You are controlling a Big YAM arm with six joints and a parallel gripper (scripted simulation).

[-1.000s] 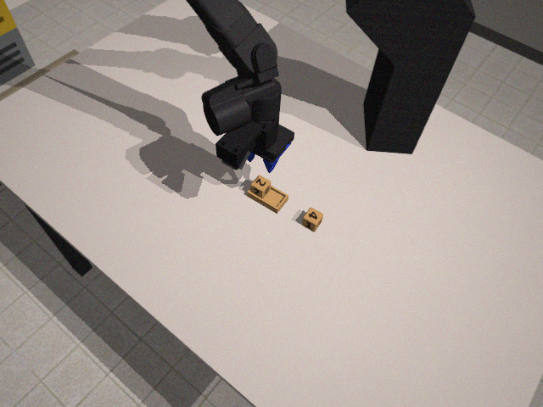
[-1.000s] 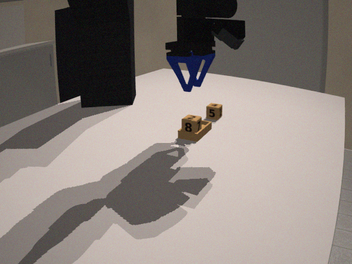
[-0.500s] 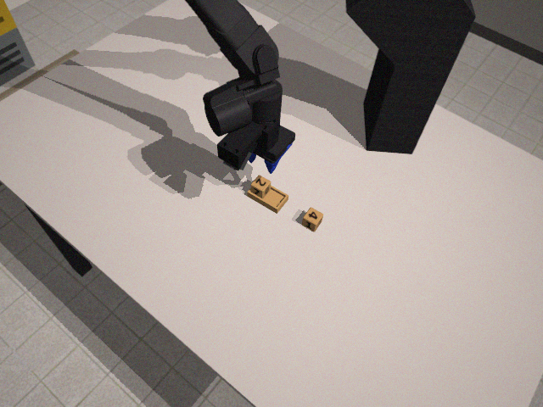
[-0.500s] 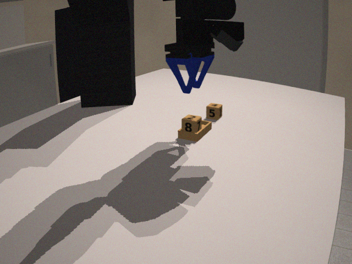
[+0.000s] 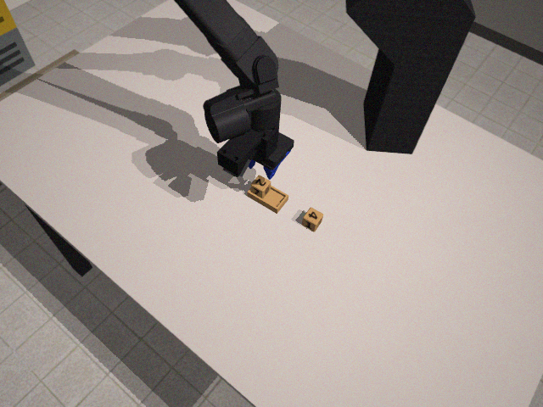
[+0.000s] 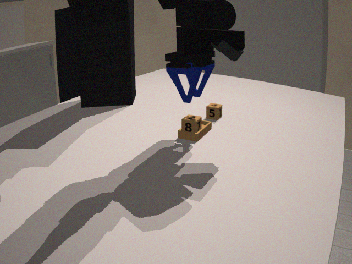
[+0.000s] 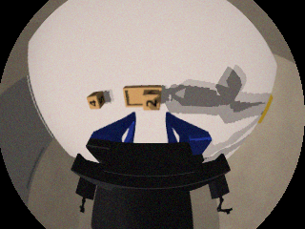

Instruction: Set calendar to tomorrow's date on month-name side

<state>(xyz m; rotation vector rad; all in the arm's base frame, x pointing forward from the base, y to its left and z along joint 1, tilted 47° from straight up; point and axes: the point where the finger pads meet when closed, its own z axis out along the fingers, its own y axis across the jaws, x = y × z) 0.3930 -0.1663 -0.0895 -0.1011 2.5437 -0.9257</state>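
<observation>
The wooden digit cube is 60 mm below my hand. Also, from my hand: wooden tray (80 mm below, 20 mm to the left).
</observation>
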